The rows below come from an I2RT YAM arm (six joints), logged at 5 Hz.
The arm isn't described. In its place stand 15 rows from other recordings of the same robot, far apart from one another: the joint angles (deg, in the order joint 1, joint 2, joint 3, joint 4, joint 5, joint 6), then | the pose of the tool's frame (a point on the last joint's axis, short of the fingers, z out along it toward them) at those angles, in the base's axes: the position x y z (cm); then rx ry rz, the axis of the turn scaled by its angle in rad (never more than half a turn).
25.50, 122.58, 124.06, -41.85, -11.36, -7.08 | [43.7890 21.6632 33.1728 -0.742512 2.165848 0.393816]
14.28, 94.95, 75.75, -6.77, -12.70, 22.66 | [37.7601 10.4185 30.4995 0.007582 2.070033 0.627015]
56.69, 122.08, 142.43, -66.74, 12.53, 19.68 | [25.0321 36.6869 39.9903 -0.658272 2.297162 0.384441]
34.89, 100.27, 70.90, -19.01, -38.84, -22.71 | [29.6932 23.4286 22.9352 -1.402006 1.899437 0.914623]
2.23, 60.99, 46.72, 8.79, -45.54, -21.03 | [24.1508 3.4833 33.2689 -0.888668 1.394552 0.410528]
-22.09, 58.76, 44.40, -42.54, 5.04, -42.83 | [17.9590 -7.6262 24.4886 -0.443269 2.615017 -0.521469]
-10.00, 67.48, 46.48, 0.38, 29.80, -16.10 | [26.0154 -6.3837 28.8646 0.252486 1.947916 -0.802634]
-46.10, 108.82, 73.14, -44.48, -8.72, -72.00 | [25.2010 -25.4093 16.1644 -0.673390 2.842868 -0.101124]
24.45, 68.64, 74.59, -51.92, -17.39, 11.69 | [21.0749 10.7510 36.6811 -0.417982 2.390397 0.655898]
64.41, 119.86, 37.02, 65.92, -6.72, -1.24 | [14.5746 31.3978 7.5017 -1.131447 1.597043 0.856734]
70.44, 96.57, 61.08, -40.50, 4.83, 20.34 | [10.6953 29.2073 17.6167 -1.216571 2.638572 0.168099]
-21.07, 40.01, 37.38, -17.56, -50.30, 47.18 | [15.5495 -3.0554 29.8539 0.537822 1.877238 1.141222]
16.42, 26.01, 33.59, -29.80, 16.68, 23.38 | [11.5841 2.3486 28.0186 0.307830 1.921006 0.175794]
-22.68, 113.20, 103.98, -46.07, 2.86, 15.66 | [40.3290 -17.0460 28.6063 0.852001 2.390453 -0.111784]
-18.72, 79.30, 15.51, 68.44, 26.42, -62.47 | [22.0851 -9.1564 18.8186 -0.223151 1.674448 -1.447168]
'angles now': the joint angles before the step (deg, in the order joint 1, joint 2, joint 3, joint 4, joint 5, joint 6). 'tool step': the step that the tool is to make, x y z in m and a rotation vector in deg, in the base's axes. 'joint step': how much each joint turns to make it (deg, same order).
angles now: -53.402 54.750 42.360 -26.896 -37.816 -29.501
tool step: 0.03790 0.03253 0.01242 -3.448 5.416 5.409
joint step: 15.882 1.673 4.152 -2.719 12.070 2.091
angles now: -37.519 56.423 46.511 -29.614 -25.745 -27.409
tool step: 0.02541 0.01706 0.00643 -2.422 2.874 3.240
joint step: 8.513 3.518 3.524 -0.824 6.353 0.672
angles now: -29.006 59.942 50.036 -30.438 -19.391 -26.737
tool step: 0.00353 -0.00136 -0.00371 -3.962 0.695 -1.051
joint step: 0.705 0.537 -0.721 1.984 3.793 -1.878
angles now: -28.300 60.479 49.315 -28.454 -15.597 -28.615
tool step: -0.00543 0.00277 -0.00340 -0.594 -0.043 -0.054
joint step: 0.024 -1.611 -1.598 0.213 0.380 -0.351
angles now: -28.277 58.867 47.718 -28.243 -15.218 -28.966
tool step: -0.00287 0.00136 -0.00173 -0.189 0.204 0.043
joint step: -0.025 -0.760 -0.683 -0.234 0.115 -0.255
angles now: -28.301 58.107 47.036 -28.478 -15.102 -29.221
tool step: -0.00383 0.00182 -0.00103 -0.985 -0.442 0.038
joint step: 0.006 -1.307 -1.034 0.442 0.391 -0.549
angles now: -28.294 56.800 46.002 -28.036 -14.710 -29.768
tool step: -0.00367 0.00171 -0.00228 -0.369 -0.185 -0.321
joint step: 0.002 -1.170 -1.113 0.285 0.400 0.017
